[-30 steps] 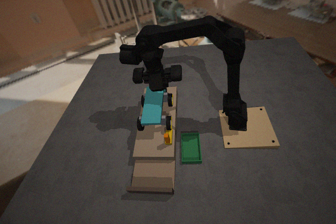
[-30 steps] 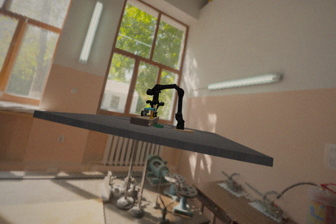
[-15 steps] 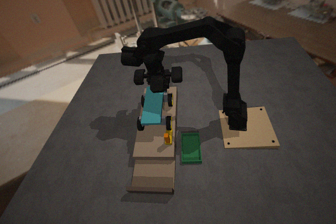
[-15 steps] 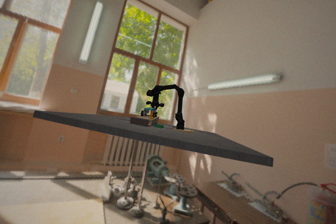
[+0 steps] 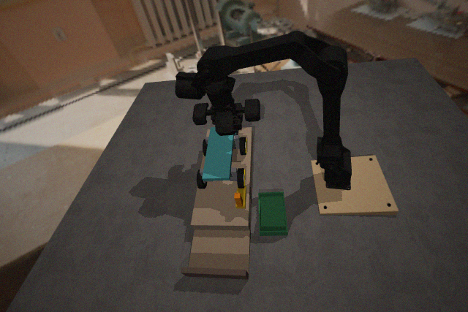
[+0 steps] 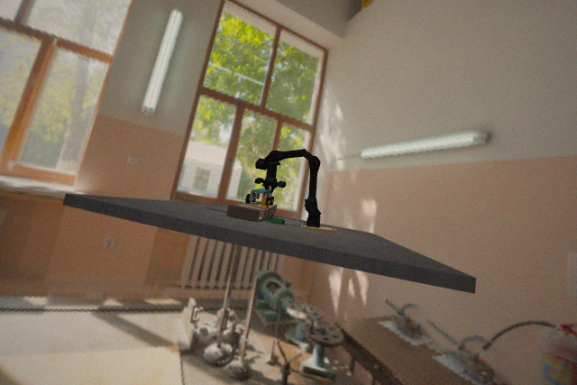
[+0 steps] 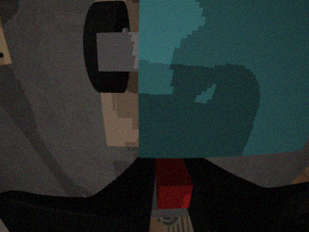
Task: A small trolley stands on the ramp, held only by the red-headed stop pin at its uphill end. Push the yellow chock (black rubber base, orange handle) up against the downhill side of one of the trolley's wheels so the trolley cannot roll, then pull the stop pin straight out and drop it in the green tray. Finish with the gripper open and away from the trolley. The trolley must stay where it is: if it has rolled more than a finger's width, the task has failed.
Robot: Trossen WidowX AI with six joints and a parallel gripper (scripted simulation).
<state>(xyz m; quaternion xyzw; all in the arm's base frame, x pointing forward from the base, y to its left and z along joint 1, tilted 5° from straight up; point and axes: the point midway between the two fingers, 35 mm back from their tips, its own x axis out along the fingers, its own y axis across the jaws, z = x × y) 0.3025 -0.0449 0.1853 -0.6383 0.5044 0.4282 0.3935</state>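
Now: the yellow chock 7 cm behind my gripper tip, 20 cm to the left of it and 5 cm below it. The rest, counted from my gripper tip: green tray (15 cm behind, 20 cm to the left, 14 cm below); red-headed stop pin (right at my gripper tip); trolley (11 cm to the left, 2 cm below).
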